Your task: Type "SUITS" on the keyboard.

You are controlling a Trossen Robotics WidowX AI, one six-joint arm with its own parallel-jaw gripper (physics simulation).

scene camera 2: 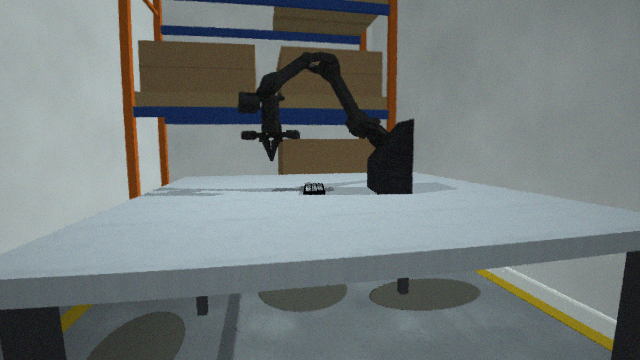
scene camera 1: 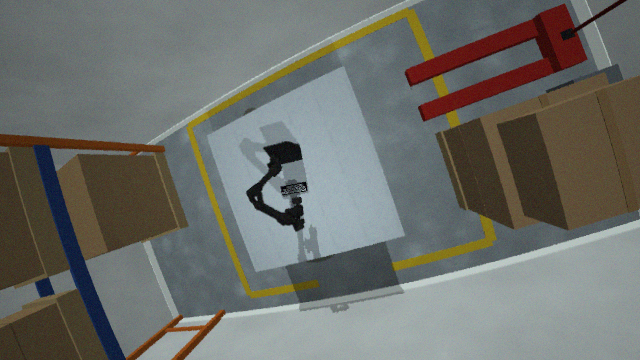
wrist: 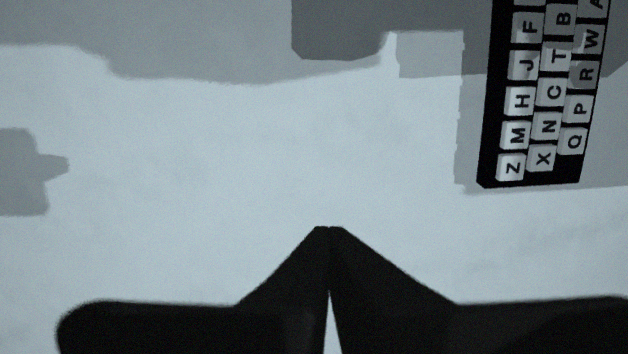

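A small black keyboard with pale letter keys lies flat on the white table. In the wrist view it is at the upper right, cut off by the top edge. The T key shows in its middle row. Z, X and Q are at its near end. The S, U and I keys do not show in the wrist view. My gripper is shut with nothing between its fingertips. It points down, high above the table and off to one side of the keyboard, touching nothing. Its fingertips are hard to make out in scene camera 1.
The white table carries the arm's black base near the keyboard. The arm's shadows fall across the table and part of the keyboard. A shelf rack with cardboard boxes stands behind the table. A red pallet jack stands on the floor.
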